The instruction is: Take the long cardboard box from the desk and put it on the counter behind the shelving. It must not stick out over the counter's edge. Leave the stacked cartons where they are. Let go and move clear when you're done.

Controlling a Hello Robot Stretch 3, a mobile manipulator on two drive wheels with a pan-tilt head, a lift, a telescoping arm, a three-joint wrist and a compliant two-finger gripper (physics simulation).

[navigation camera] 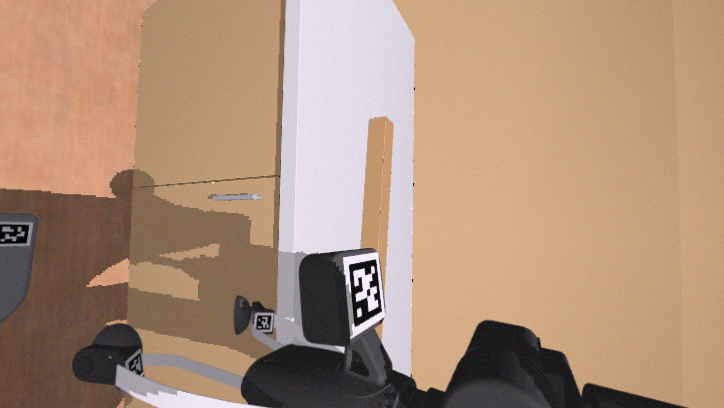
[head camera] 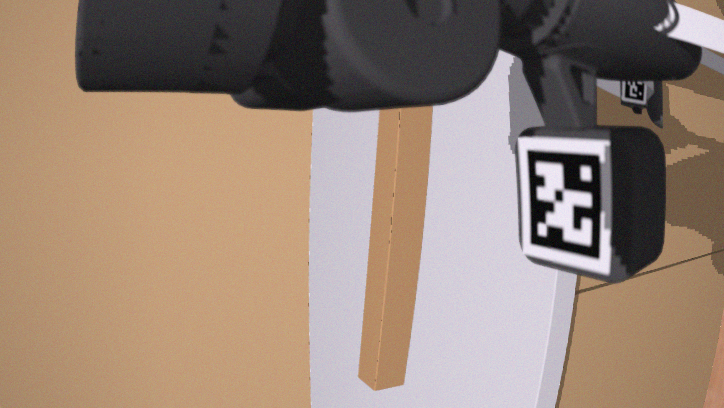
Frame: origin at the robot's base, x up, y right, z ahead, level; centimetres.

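Seen in the pictures: gripper, fingertip midpoint: (navigation camera: pixel 178 324).
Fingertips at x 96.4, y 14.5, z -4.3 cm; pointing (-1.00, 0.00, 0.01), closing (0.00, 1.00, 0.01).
Observation:
Offsets run from my fingertips to a thing's middle. "spot": to the spot under its first point. Level surfaces: height alone.
The long cardboard box {spot: dx -2.5, dy +43.0, dz +14.7 cm} (head camera: pixel 405 228) (navigation camera: pixel 376 192) lies lengthwise on the white counter {dx -5.4 cm} (head camera: pixel 481 304) (navigation camera: pixel 329 126), a little in from the wall side. The end that shows is on the counter top; the other end is hidden behind my wrist in both views. My gripper (navigation camera: pixel 181 335) is open and empty, its two fingertips well apart in front of the counter's front edge, clear of the box. In the head camera view one fingertip shows at the right, partly hidden. The desk, shelving and stacked cartons do not show.
The tan wall (head camera: pixel 151 202) (navigation camera: pixel 531 152) runs along the counter's back. The cabinet front with a grey handle {spot: dx -20.9, dy +18.8, dz +14.8 cm} (navigation camera: pixel 235 197) drops below the front edge, with my arm's shadow on it. The wooden floor {dx -96.4 cm} (navigation camera: pixel 60 101) lies beyond. My wrist (head camera: pixel 405 55) hangs over the counter.

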